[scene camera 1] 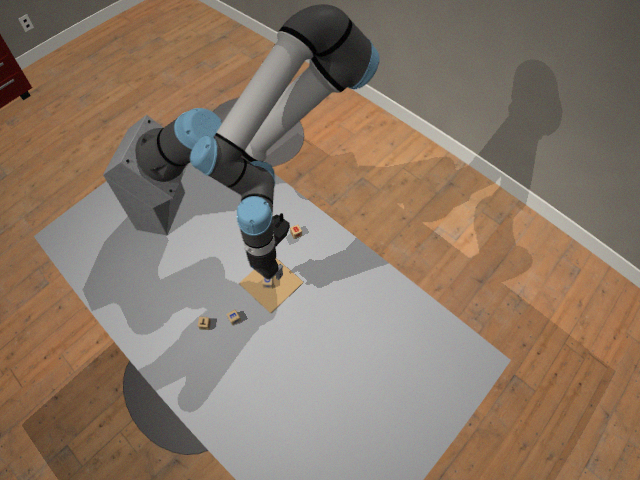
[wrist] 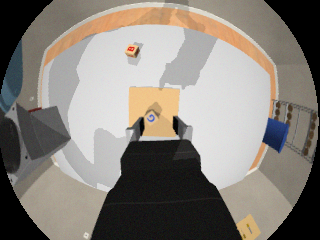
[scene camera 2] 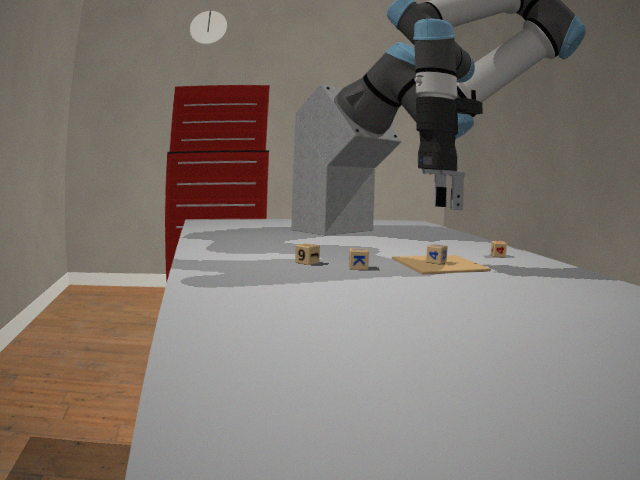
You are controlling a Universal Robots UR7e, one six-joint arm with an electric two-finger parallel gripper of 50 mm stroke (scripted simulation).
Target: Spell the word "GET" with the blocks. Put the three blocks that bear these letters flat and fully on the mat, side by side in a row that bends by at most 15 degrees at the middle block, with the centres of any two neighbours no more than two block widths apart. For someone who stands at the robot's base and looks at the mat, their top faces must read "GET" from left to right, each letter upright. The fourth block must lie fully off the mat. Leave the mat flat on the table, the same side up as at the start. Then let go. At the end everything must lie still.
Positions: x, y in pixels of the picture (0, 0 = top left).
Labels:
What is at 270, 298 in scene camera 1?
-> A tan mat.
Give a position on a tan mat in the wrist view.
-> At 165, 102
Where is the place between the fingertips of my gripper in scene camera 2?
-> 448, 208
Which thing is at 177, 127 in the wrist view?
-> My gripper.

